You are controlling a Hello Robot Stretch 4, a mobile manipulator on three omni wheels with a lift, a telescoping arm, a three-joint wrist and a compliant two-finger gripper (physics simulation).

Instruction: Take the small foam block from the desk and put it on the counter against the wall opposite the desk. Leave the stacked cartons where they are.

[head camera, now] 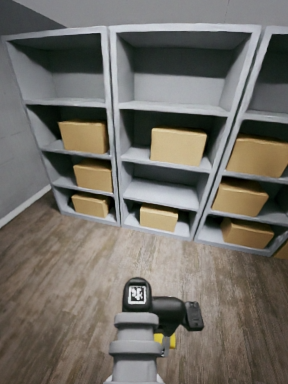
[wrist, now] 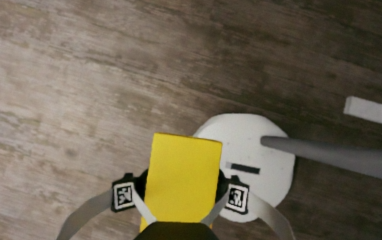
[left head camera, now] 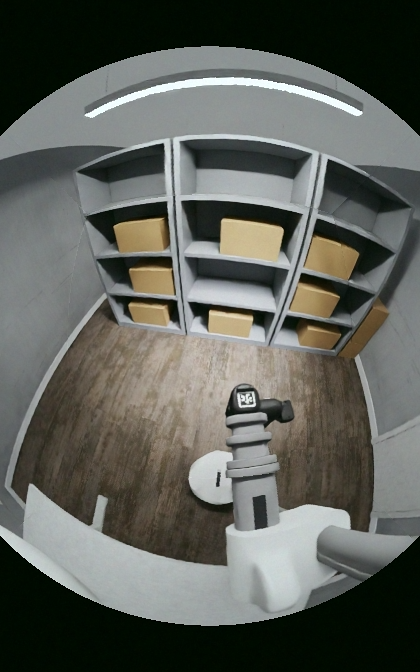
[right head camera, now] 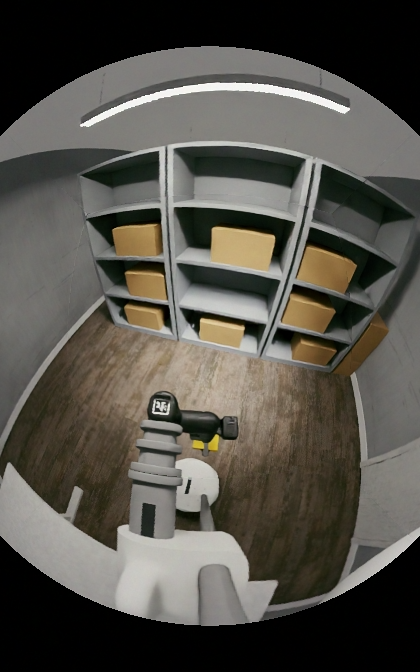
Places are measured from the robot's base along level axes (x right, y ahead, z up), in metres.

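Pixels of known places: hand at its tool point: (head camera: pixel 160 336) (wrist: pixel 181 184); robot's base at its link origin: (wrist: pixel 233 159) (left head camera: pixel 217 476) (right head camera: pixel 190 483).
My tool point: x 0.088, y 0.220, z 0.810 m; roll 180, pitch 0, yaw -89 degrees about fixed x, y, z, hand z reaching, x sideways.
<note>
Ahead of a thing's pixels: the offset from my tool point to its top centre. "pt": to the spot under its first point.
My gripper (wrist: pixel 182 194) (right head camera: pixel 205 444) is shut on the small yellow foam block {dx +0.002, dy +0.000, dz +0.030 m} (wrist: pixel 184 170) (right head camera: pixel 214 443) (head camera: pixel 172 342) and holds it above the wood floor. In the left head view the block is hidden behind the wrist and arm. Part of the white desk (left head camera: pixel 125 547) (right head camera: pixel 47 525) shows at the lower left, behind the arm. Brown stacked cartons {dx +1.706, dy +1.015, dz -0.027 m} (left head camera: pixel 369 325) (right head camera: pixel 367 345) stand on the floor at the right end of the shelves. I see no plain counter; grey shelf units {pt dx +0.145, dy +1.138, dz +1.046 m} (head camera: pixel 185 28) (left head camera: pixel 250 137) (right head camera: pixel 240 145) stand against the far wall.
Single cartons {dx +0.235, dy +1.287, dz +0.424 m} (head camera: pixel 178 146) (left head camera: pixel 251 239) (right head camera: pixel 243 248) sit on several shelves; the middle unit's top shelf and third shelf down hold none. My round white base (wrist: pixel 272 192) (left head camera: pixel 206 482) is below the arm. A desk leg (wrist: pixel 366 109) (left head camera: pixel 100 512) reaches the floor. Walls rise left and right.
</note>
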